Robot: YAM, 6 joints.
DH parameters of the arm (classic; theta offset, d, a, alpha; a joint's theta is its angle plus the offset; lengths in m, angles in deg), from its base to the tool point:
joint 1: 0 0.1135 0.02 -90
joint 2: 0 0 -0.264 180
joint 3: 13.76 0 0.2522 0
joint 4: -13.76 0 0.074 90
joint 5: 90 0 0 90
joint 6: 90 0.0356 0 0
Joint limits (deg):
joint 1: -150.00..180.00
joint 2: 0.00..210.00
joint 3: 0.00..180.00
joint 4: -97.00..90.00
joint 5: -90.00..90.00
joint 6: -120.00..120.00
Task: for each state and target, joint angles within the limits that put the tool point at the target. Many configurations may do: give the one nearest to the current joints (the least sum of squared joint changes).
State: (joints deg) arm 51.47 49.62 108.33 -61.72 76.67 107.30
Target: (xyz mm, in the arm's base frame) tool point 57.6 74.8 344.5
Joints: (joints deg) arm 72.96 43.22 59.48 -77.08 68.59 107.30
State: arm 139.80 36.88 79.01 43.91 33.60 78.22
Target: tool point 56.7 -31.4 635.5
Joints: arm 135.60 45.91 96.59 43.46 28.95 78.22
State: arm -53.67 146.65 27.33 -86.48 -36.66 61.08
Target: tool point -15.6 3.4 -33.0
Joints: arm -35.59 191.08 34.58 -54.96 10.22 61.08
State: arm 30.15 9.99 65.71 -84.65 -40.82 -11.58
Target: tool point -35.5 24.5 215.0
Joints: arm 9.25 0.00 33.45 -97.00 -57.10 -11.58
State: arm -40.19 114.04 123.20 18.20 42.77 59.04
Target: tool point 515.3 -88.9 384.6
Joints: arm -7.27 125.61 120.08 17.15 40.28 59.04
